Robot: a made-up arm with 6 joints.
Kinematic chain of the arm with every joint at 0, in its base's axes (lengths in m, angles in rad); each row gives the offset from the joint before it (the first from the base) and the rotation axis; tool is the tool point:
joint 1: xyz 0 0 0.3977 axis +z
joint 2: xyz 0 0 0 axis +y
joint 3: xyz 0 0 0.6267 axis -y
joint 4: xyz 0 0 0 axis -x
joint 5: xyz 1.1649 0 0 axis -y
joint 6: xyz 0 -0.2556 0 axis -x
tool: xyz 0 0 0
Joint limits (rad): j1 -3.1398..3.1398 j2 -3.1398..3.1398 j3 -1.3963..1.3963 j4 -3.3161..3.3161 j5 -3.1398..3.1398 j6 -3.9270..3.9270
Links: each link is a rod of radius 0.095 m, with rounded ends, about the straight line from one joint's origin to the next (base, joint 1, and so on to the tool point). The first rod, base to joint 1, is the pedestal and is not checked.
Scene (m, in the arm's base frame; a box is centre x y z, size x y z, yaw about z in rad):
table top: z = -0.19
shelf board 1: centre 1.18 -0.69 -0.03 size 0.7 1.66 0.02 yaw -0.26
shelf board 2: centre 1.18 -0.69 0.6 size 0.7 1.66 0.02 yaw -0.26
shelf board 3: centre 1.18 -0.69 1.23 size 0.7 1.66 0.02 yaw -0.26
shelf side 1: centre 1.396 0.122 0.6 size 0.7 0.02 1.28 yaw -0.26
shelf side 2: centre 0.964 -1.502 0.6 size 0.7 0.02 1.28 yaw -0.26
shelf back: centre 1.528 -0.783 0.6 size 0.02 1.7 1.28 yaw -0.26
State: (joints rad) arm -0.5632 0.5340 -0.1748 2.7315 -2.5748 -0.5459
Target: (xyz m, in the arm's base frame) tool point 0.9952 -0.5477 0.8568
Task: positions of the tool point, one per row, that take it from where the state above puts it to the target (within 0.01 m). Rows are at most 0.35 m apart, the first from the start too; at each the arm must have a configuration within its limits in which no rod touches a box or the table.
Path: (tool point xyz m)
1: 1.0246 -0.4623 0.2997
2: 0.8508 -0.4147 0.3003
3: 0.6900 -0.3443 0.2562
4: 0.7156 -0.4429 0.5457
5: 0.6642 -0.4597 0.8568
6: 0.7614 -0.4947 0.8804
7: 0.8728 -0.5259 0.8810
8: 0.9952 -0.5477 0.8568

